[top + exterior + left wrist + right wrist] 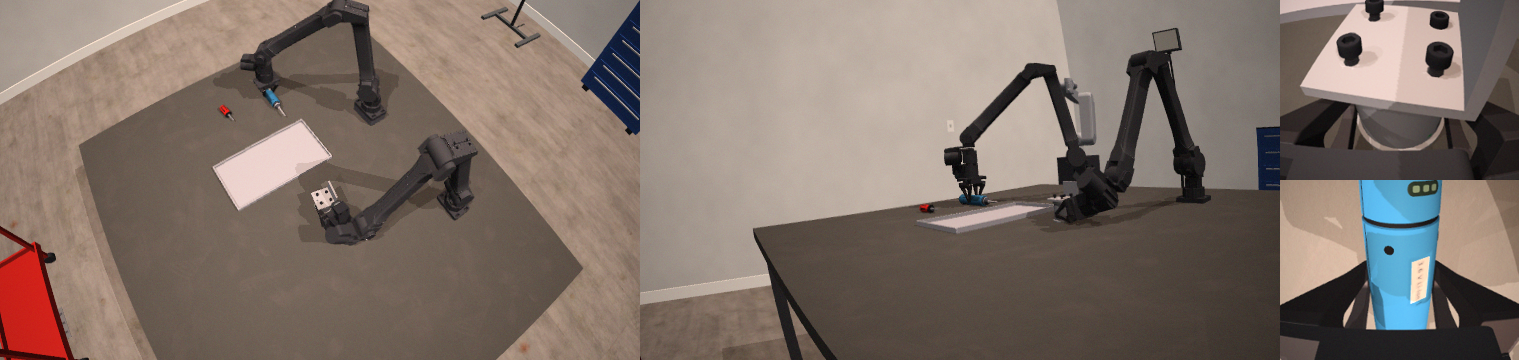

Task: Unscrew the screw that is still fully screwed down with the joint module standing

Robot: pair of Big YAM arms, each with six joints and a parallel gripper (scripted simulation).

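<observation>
The white bracket plate lies 5 cm above my left hand. The rest, counted from my left hand: red tool: 9 cm ahead, 58 cm to the right, 1 cm below; then flat white tray: 6 cm ahead, 26 cm to the right, 2 cm below.
</observation>
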